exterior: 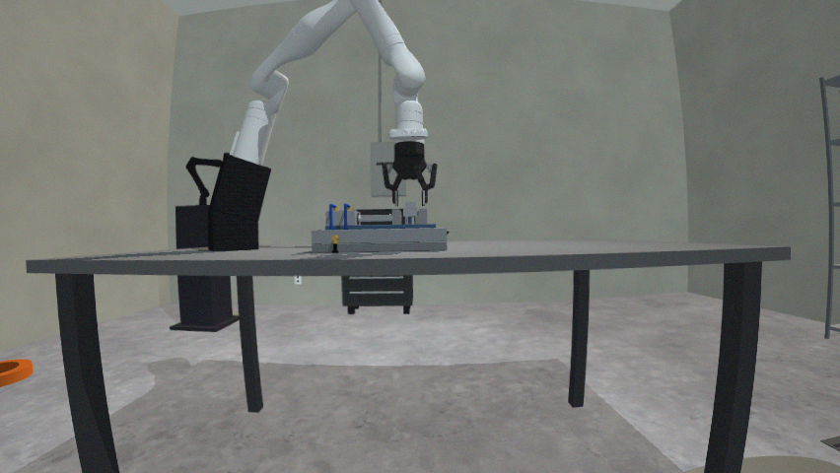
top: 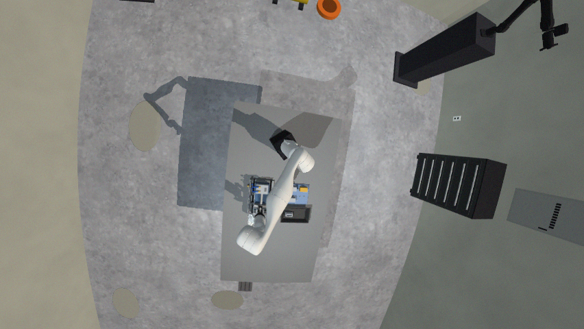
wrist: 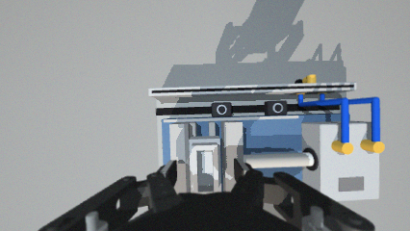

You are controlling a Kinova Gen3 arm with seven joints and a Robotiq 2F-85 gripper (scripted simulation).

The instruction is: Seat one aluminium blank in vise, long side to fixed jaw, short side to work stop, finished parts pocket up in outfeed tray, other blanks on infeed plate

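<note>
Now: hand 9 cm past the white rod and 4 cm above it. From my hand the other things lie so: brass blank (33 cm to the left, 18 cm behind, 9 cm below); then vise (8 cm below, 7 cm behind).
</note>
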